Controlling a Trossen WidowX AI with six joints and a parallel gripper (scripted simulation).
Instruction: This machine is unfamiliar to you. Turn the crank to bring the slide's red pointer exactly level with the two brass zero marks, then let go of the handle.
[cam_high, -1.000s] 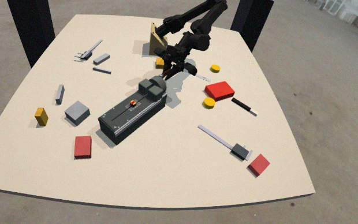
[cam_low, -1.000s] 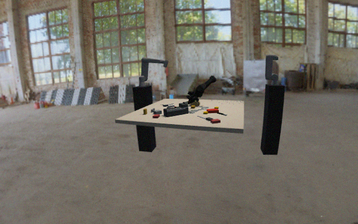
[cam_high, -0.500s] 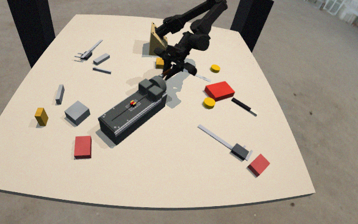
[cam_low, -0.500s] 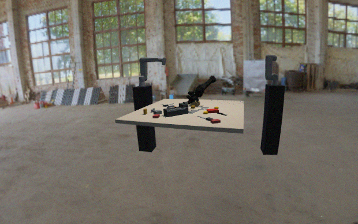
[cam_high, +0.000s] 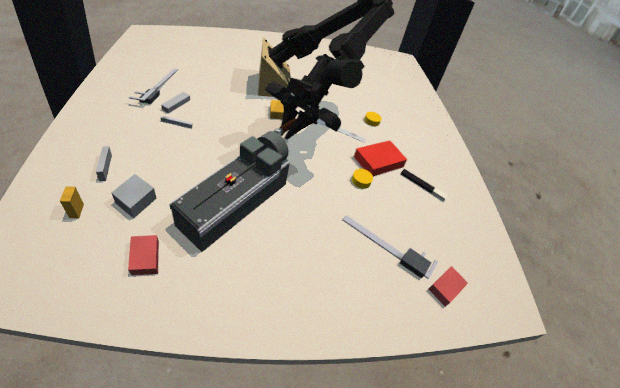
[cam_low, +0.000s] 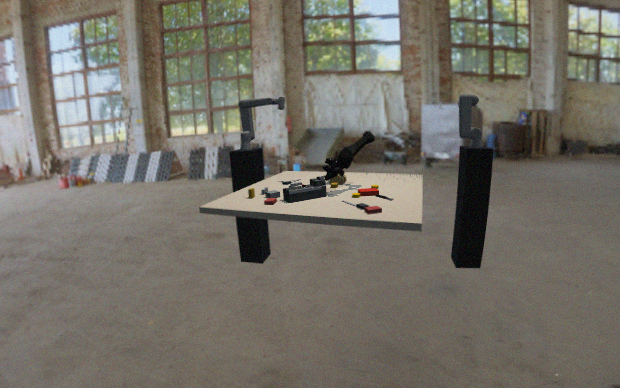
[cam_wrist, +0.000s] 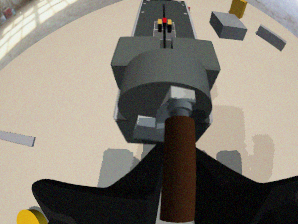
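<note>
Now: the crank 1 cm above my gripper tip. Also, from my gripper tip: brown handle 1 cm behind, 1 cm to the left, 2 cm above; grey bar 15 cm behind, 20 cm to the left, 9 cm below; red pointer 12 cm ahead, 12 cm to the right, 1 cm below.
</note>
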